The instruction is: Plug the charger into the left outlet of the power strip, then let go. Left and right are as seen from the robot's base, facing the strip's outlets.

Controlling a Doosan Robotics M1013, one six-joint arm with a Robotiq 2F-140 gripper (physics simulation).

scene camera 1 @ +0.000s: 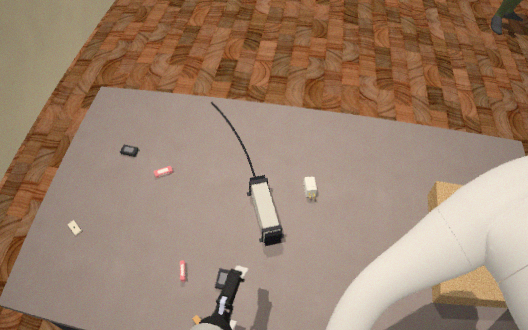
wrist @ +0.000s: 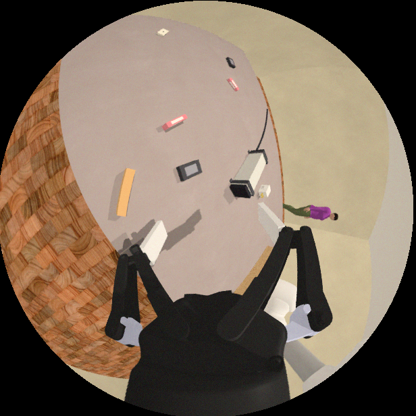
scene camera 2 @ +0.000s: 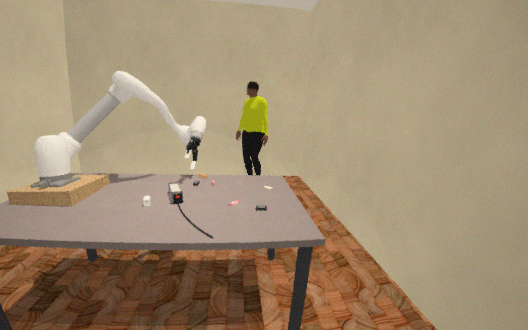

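Seen in the pictures: gripper, fingertip midpoint: (scene camera 1: 236, 295) (scene camera 2: 189, 163); arm's base, origin of the base link: (scene camera 2: 57, 183).
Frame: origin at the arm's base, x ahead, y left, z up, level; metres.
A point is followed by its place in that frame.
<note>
The white charger (scene camera 1: 310, 186) @[y -0.125, x 0.577, z -0.028 m] (scene camera 2: 146, 201) @[y -0.160, x 0.583, z -0.040 m] (wrist: 265, 190) lies on the table beside the power strip, apart from it, on the side toward the robot's base. Its brass prongs show at its lower end in scene camera 1. The power strip (scene camera 1: 265, 206) @[y -0.030, x 0.701, z -0.012 m] (scene camera 2: 175, 190) @[y -0.074, x 0.714, z -0.013 m] (wrist: 251, 169) has a pale body, black ends and a black cord. Its separate outlets cannot be made out. My gripper (scene camera 1: 237, 298) @[y 0.263, x 0.736, z 0.054 m] (scene camera 2: 190, 160) @[y 0.263, x 0.736, z 0.054 m] (wrist: 209, 220) is open and empty, tilted, above the table and away from both charger and strip.
A dark grey device (scene camera 1: 222, 278) @[y 0.185, x 0.791, z -0.054 m] (wrist: 190, 170), an orange bar (scene camera 1: 196, 319) @[y 0.312, x 0.837, z -0.042 m] (wrist: 126, 192), two red-and-white pieces (scene camera 1: 182, 270) @[y 0.181, x 0.902, z -0.047 m] (scene camera 1: 163, 171) @[y -0.138, x 1.038, z -0.057 m], a small black device (scene camera 1: 129, 150) @[y -0.204, x 1.176, z -0.055 m] and a cream plate (scene camera 1: 74, 227) @[y 0.100, x 1.267, z -0.060 m] lie on the table. The arm's base stands on a wooden block (scene camera 2: 90, 191) @[y -0.007, x 0.197, z -0.047 m].
</note>
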